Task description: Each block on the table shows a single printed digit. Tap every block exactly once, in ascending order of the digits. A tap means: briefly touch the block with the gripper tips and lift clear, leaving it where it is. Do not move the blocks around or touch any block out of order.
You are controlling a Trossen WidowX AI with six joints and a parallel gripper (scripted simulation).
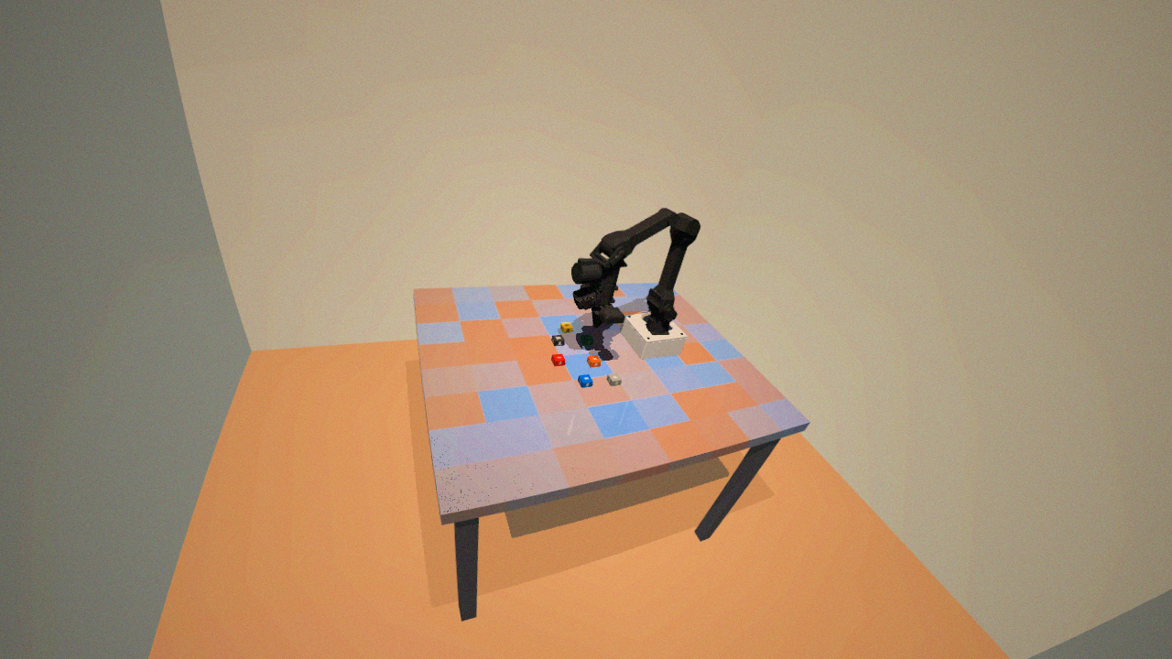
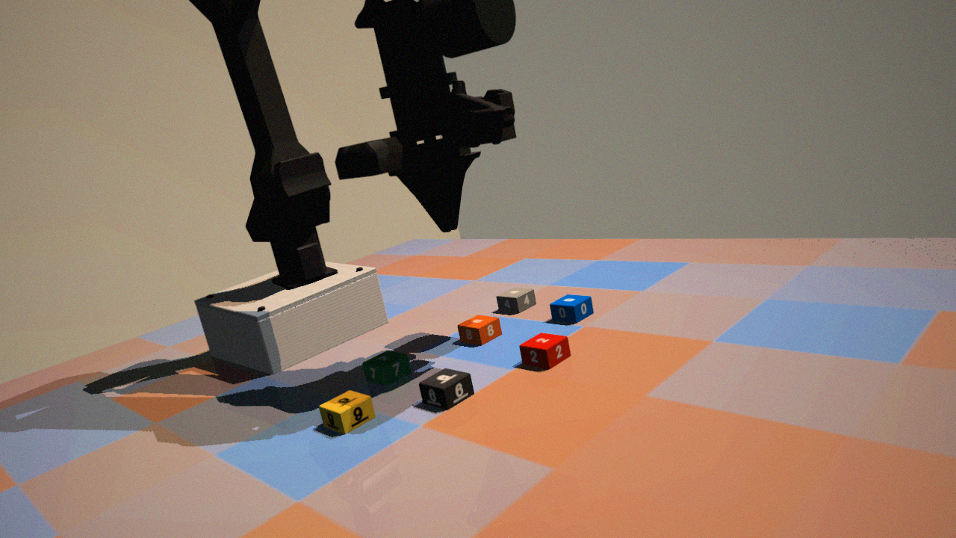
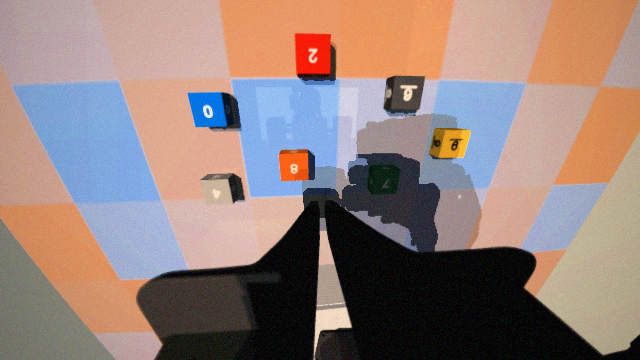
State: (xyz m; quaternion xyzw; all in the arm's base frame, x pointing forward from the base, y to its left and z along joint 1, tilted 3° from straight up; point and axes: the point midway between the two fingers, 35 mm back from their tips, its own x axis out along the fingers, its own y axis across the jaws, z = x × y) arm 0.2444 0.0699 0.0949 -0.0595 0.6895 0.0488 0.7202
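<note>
The orange 8 block lies 11 cm below my gripper tip, 2 cm to the left of it and 1 cm behind it. Round my gripper tip: green 7 block (11 cm below, 9 cm to the right, 2 cm behind); then blue 0 block (11 cm to the left, 11 cm below, 4 cm ahead); then red 2 block (11 cm below, 10 cm ahead, 1 cm to the left).
</note>
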